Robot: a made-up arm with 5 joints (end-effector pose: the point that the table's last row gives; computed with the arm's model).
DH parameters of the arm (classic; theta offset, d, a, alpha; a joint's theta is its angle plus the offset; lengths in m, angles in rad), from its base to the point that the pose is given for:
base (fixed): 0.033 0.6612 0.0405 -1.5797
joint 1: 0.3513 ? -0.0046 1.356
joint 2: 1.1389 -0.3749 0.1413 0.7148
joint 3: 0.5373 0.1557 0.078 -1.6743
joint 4: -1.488 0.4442 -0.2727 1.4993
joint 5: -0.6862 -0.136 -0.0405 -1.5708
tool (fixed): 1.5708 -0.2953 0 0
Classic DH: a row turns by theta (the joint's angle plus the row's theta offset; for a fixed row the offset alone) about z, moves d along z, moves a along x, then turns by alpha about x.
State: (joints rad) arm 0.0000 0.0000 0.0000 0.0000 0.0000
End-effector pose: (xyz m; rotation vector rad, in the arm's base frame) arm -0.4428 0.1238 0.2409 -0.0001 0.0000 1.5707
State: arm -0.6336 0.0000 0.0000 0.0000 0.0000
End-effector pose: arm -0.1019 0.1333 0.0387 -0.4798 -0.5126 1.5188
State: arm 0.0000 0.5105 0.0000 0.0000 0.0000
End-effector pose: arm -0.5439 -0.0653 0.3252 0.2400 -0.0413 2.0315
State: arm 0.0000 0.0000 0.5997 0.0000 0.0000
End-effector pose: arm -0.4770 -0.0089 0.2753 0.3744 -0.4479 1.8584
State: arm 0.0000 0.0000 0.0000 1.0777 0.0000
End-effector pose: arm -0.3028 -0.3714 0.3098 -0.6686 0.5328 2.3232
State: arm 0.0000 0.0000 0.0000 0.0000 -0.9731
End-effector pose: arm -0.6692 0.1238 0.4035 0.7587 0.7587 1.4342
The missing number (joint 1, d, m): -0.087
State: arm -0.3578 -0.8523 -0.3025 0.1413 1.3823
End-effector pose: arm 0.2463 0.0829 0.3775 -1.8697 -0.3869 0.5346
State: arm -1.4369 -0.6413 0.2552 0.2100 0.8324
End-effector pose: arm 0.4289 0.0920 0.4760 -1.7351 -1.6713 0.3067
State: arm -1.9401 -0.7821 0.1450 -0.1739 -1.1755
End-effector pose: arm 0.4944 0.5129 0.4495 -0.1142 -1.3800 1.3380
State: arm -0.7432 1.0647 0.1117 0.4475 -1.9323
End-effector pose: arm -0.2149 -0.7066 0.3995 -0.2908 1.9450 1.7355
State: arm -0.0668 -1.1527 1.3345 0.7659 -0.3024
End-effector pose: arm -0.2106 -0.2961 -0.0952 -0.6792 -0.2614 1.7618
